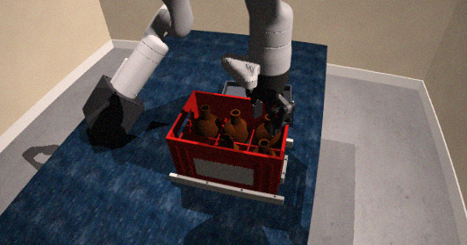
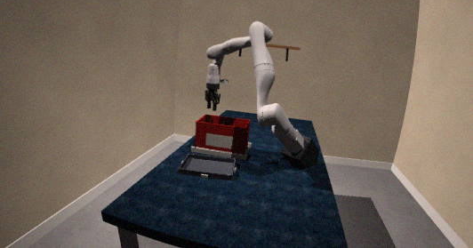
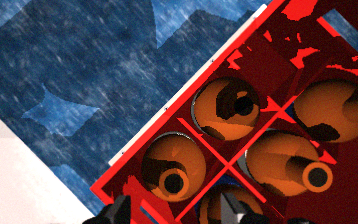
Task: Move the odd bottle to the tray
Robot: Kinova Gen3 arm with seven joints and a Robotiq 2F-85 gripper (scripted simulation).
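Right now the crate is 150 mm below my hand, 100 mm behind it and 10 mm to the left of it. Also, from my hand: grey tray (270 mm to the left, 220 mm below, 180 mm behind).
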